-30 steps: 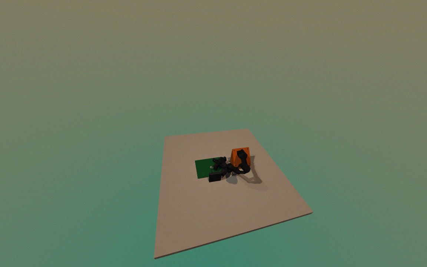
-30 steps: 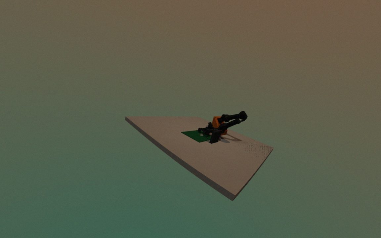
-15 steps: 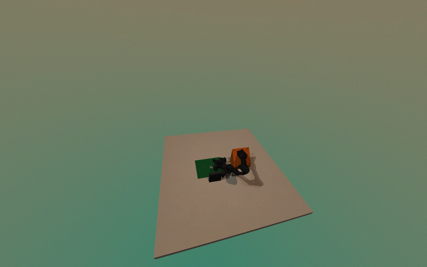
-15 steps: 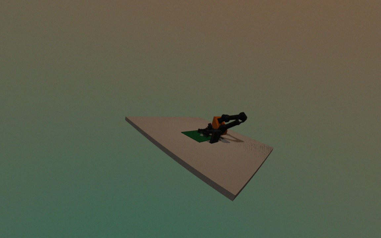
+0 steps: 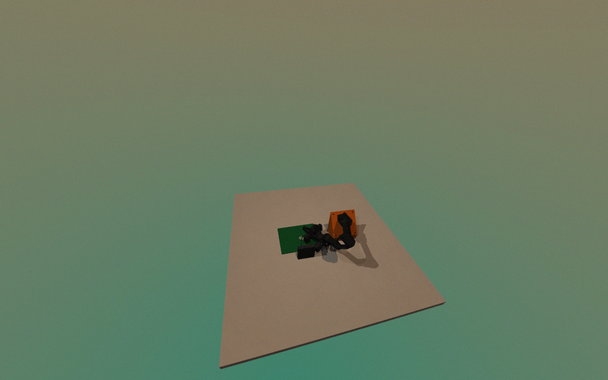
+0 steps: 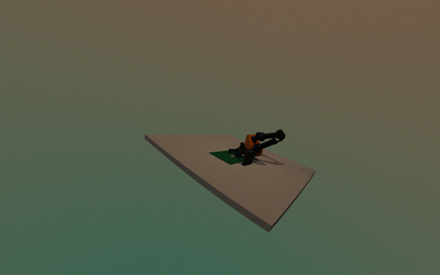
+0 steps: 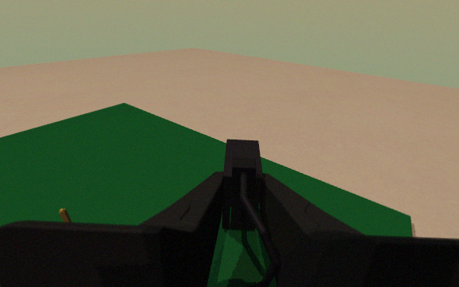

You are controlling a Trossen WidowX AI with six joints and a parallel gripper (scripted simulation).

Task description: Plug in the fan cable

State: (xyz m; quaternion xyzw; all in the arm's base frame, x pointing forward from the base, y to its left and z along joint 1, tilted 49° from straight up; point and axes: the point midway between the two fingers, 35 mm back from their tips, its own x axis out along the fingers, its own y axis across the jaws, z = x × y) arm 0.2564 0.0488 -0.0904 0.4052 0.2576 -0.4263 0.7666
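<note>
My gripper tip is 1 cm to the left of the black fan plug and 1 cm above it. From my gripper tip the other things lie so: green board 7 cm ahead, 5 cm to the left, 5 cm below; then black fan 6 cm ahead, 22 cm to the left, 2 cm above; then white four-pin fan header 5 cm ahead, 6 cm to the left, 3 cm below.
</note>
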